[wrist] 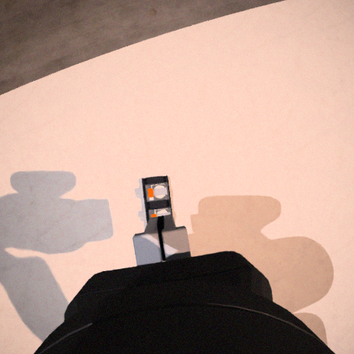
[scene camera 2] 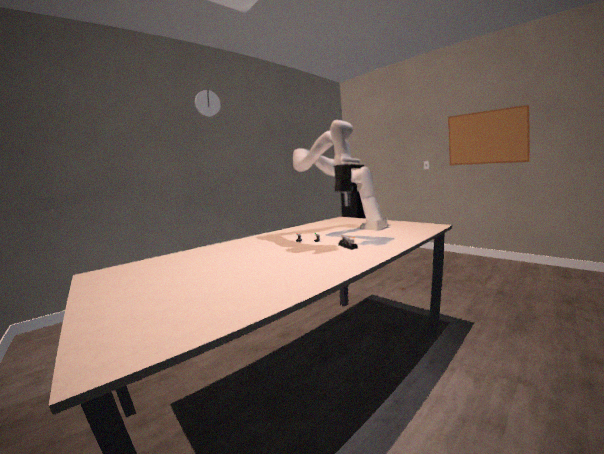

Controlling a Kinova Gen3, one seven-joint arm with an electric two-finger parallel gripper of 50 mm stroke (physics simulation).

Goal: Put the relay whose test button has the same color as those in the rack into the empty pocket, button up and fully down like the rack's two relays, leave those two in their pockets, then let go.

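Frame: origin at the arm's base, x up, y left, z back, level; metres.
Seen in the pictures: gripper, between the fingertips: [scene camera 2: 347,206]; arm's base, origin of its link: [scene camera 2: 374,220].
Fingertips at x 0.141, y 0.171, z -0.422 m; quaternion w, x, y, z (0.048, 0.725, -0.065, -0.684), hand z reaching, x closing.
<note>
Pixels of each thing's top centre, then the offset from my fingertips to it. "pt": a spot on its surface instead. Level surfaces: height alone.
- black rack, a spot on its surface: [scene camera 2: 350,245] pt dy +0.032, dx -0.171, dz -0.023 m
- green spot, a spot on its surface: [scene camera 2: 317,237] pt dy -0.189, dx -0.163, dz -0.024 m
- long pale table, height of its surface: dx -0.188 m
The black rack [scene camera 2: 350,245] [wrist: 158,204] sits on the table. In the wrist view a clear relay with an orange button [wrist: 159,191] is upright in its far pocket. Nearer the fingers a second relay with an orange button [wrist: 161,212] shows in part. The rest of the rack is hidden behind the fingers. My gripper [scene camera 2: 347,205] [wrist: 163,231] is shut with nothing between its fingers, well above the rack. In the scene view two small dark objects, one [scene camera 2: 299,237] and another with a green spot [scene camera 2: 317,237], stand apart on the table left of the rack; their details are too small to tell.
The long pale table [scene camera 2: 200,290] [wrist: 240,125] carries the arm's base [scene camera 2: 374,224] behind the rack. Shadows of the arm fall on both sides of the rack. The table's edge crosses the top left of the wrist view, with the floor beyond.
</note>
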